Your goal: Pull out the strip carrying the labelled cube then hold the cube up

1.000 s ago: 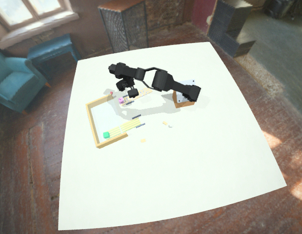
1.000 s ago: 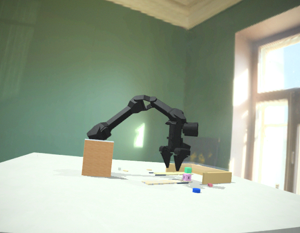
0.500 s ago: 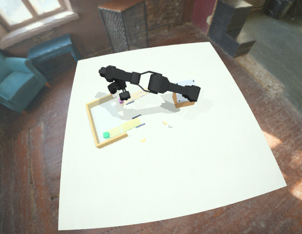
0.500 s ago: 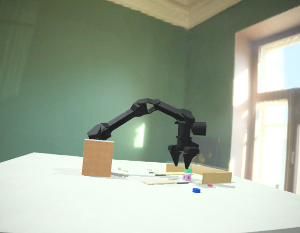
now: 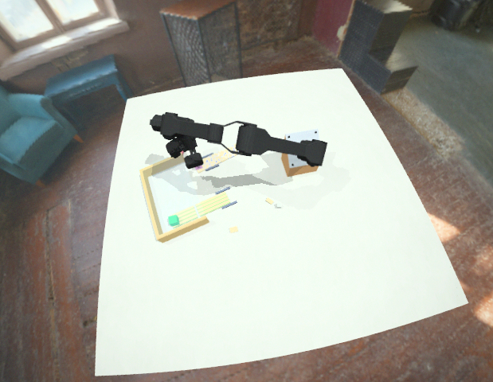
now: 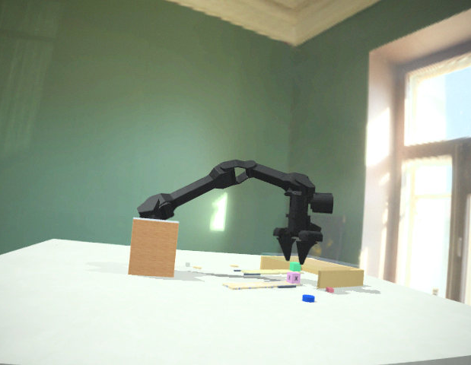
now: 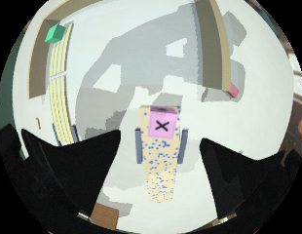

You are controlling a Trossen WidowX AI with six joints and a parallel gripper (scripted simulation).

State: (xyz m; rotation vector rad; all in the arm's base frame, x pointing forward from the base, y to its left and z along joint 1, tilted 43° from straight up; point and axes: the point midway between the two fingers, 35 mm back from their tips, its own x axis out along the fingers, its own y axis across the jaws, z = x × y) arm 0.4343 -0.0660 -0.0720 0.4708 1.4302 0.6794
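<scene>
The red block lies 10 cm to the right of my gripper tip, 7 cm ahead of it and 6 cm below it. The rest, counted from my gripper tip: striped strip 18 cm to the left, 6 cm below, 4 cm behind; then blue disc 20 cm to the right, 6 cm below, 5 cm behind.
</scene>
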